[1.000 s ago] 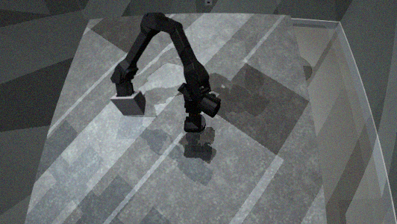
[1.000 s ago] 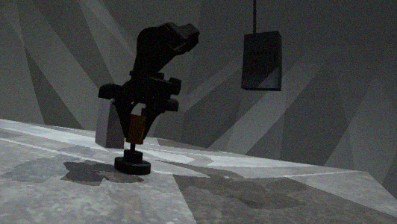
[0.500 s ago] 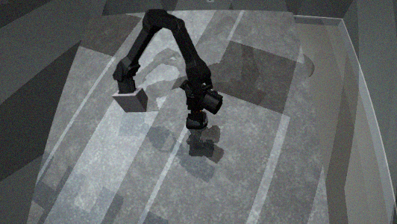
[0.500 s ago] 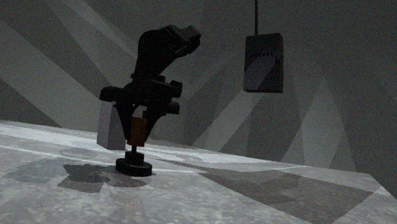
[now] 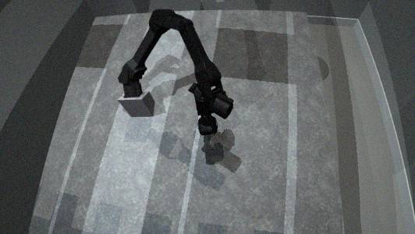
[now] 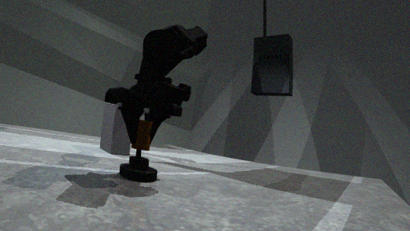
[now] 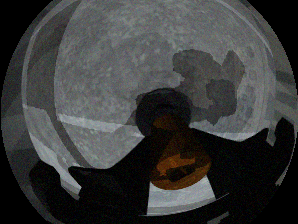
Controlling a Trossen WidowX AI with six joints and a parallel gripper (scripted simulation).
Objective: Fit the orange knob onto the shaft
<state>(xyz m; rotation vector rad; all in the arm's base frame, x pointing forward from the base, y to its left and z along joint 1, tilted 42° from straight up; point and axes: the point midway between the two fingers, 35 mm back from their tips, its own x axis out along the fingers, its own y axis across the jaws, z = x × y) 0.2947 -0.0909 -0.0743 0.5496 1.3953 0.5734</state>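
The knob lies 20 mm above my gripper tip. The rest, counted from my gripper tip: dark pedestal: 40 mm below.
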